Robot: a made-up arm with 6 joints. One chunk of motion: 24 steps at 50 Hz.
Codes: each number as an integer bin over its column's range. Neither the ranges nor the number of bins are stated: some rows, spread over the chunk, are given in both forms.
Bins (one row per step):
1: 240 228 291 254 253 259
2: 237 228 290 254 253 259
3: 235 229 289 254 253 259
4: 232 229 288 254 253 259
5: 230 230 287 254 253 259
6: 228 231 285 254 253 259
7: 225 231 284 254 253 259
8: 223 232 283 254 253 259
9: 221 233 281 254 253 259
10: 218 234 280 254 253 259
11: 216 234 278 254 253 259
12: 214 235 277 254 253 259
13: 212 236 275 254 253 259
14: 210 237 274 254 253 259
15: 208 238 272 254 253 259
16: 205 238 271 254 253 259
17: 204 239 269 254 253 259
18: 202 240 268 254 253 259
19: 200 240 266 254 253 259
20: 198 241 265 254 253 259
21: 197 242 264 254 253 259
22: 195 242 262 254 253 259
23: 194 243 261 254 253 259
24: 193 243 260 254 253 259
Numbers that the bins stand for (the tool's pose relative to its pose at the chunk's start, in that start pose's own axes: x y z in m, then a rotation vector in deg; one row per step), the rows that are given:
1: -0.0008 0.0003 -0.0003 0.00 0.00 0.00
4: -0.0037 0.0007 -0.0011 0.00 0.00 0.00
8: -0.0071 0.0017 -0.0025 0.00 0.00 0.00
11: -0.0097 0.0024 -0.0038 0.00 0.00 0.00
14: -0.0119 0.0035 -0.0049 0.00 0.00 0.00
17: -0.0141 0.0042 -0.0063 0.00 0.00 0.00
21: -0.0168 0.0052 -0.0077 0.00 0.00 0.00
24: -0.0182 0.0056 -0.0088 0.00 0.00 0.00
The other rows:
2: -0.0019 0.0003 -0.0005 0.00 0.00 0.00
3: -0.0026 0.0007 -0.0008 0.00 0.00 0.00
5: -0.0045 0.0010 -0.0014 0.00 0.00 0.00
6: -0.0052 0.0014 -0.0019 0.00 0.00 0.00
7: -0.0063 0.0014 -0.0022 0.00 0.00 0.00
9: -0.0078 0.0021 -0.0030 0.00 0.00 0.00
10: -0.0089 0.0024 -0.0033 0.00 0.00 0.00
12: -0.0104 0.0028 -0.0041 0.00 0.00 0.00
13: -0.0112 0.0031 -0.0047 0.00 0.00 0.00
15: -0.0127 0.0038 -0.0055 0.00 0.00 0.00
16: -0.0138 0.0038 -0.0058 0.00 0.00 0.00
18: -0.0149 0.0045 -0.0066 0.00 0.00 0.00
19: -0.0156 0.0045 -0.0071 0.00 0.00 0.00
20: -0.0164 0.0049 -0.0074 0.00 0.00 0.00
22: -0.0175 0.0052 -0.0082 0.00 0.00 0.00
23: -0.0179 0.0056 -0.0085 0.00 0.00 0.00

